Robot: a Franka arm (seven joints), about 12 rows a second.
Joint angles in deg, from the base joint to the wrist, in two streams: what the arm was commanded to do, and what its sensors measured. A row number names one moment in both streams.
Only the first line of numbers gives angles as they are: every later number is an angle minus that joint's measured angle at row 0.
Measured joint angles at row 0:
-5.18, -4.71, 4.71, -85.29, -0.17, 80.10, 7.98
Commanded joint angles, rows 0 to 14:
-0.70, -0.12, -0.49, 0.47, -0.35, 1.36, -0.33
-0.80, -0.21, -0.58, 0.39, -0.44, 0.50, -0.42
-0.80, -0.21, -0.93, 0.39, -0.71, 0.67, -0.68
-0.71, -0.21, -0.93, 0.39, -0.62, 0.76, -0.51
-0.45, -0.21, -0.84, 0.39, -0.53, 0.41, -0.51
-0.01, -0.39, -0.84, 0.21, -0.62, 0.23, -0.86
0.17, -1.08, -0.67, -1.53, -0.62, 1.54, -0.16
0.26, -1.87, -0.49, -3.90, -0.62, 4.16, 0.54
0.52, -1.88, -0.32, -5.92, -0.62, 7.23, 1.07
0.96, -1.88, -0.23, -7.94, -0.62, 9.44, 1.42
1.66, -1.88, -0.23, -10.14, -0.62, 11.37, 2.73
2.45, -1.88, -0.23, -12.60, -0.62, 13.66, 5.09
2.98, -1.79, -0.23, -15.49, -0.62, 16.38, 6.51
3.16, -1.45, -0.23, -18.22, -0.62, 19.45, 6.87
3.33, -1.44, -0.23, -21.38, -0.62, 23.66, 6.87
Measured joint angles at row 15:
2.58, 0.08, 0.04, -14.76, -0.27, 17.24, 5.44
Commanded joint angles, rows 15 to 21:
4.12, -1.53, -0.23, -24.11, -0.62, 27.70, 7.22
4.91, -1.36, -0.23, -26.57, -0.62, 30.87, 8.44
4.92, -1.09, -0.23, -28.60, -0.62, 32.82, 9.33
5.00, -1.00, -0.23, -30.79, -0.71, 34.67, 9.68
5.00, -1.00, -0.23, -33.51, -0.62, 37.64, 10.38
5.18, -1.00, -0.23, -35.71, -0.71, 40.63, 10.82
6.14, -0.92, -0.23, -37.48, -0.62, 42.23, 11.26
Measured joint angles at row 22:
4.60, 0.48, 0.09, -32.89, -0.27, 38.04, 9.35
